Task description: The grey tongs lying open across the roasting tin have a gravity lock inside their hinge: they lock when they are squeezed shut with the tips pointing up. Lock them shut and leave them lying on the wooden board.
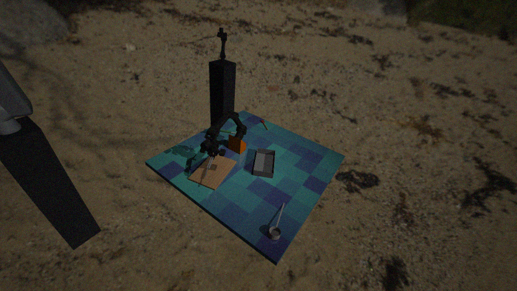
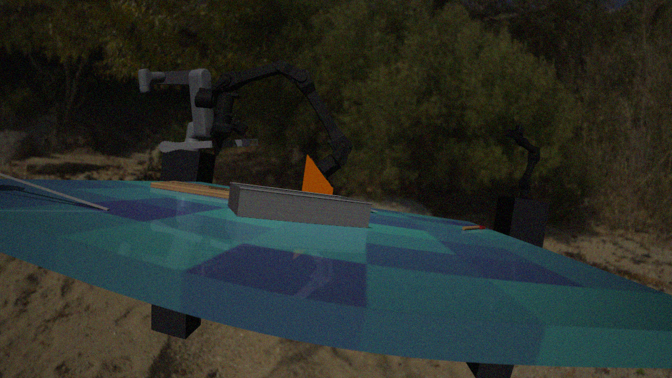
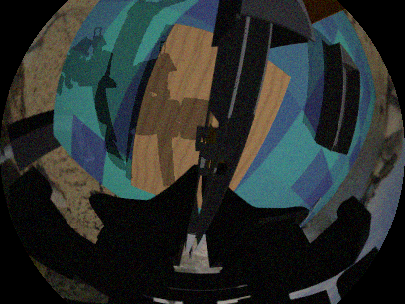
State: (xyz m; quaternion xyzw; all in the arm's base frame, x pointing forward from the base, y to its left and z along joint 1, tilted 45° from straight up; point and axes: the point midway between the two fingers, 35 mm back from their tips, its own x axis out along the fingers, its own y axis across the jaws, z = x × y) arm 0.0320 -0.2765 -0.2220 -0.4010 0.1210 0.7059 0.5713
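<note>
Now: the wooden board 12 cm below my gripper tip. The rest, counted from my gripper tip: grey roasting tin 29 cm ahead, 33 cm to the left, 10 cm below.
</note>
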